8 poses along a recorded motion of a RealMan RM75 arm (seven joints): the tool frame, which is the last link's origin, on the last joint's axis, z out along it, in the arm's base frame.
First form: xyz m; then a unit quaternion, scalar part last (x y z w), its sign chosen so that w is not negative.
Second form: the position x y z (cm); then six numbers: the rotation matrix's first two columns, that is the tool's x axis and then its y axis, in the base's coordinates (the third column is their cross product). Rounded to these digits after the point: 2 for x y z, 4 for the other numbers.
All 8 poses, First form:
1: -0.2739, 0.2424, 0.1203, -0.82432, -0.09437, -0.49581, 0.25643
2: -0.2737, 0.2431, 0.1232, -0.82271, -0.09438, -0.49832, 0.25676
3: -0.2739, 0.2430, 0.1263, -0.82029, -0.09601, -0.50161, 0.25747
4: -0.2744, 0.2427, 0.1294, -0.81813, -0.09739, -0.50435, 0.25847
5: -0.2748, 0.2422, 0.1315, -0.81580, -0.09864, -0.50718, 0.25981
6: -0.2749, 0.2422, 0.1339, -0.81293, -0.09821, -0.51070, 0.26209
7: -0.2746, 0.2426, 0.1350, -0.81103, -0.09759, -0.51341, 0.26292
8: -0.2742, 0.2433, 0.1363, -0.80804, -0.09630, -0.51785, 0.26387
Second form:
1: -27.39, 24.24, 12.03, 0.4905, -0.0987, 0.8658, 0.4099, -0.8507, -0.3292
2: -27.37, 24.31, 12.32, 0.4855, -0.1006, 0.8684, 0.4112, -0.8503, -0.3284
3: -27.39, 24.30, 12.63, 0.4783, -0.1008, 0.8724, 0.4158, -0.8490, -0.3261
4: -27.44, 24.27, 12.94, 0.4723, -0.1014, 0.8756, 0.4201, -0.8474, -0.3247
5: -27.48, 24.22, 13.15, 0.4661, -0.1026, 0.8788, 0.4245, -0.8455, -0.3239
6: -27.49, 24.22, 13.39, 0.4591, -0.1080, 0.8818, 0.4274, -0.8433, -0.3258
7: -27.46, 24.26, 13.50, 0.4538, -0.1117, 0.8841, 0.4283, -0.8427, -0.3263
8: -27.42, 24.33, 13.63, 0.4451, -0.1177, 0.8877, 0.4289, -0.8422, -0.3267
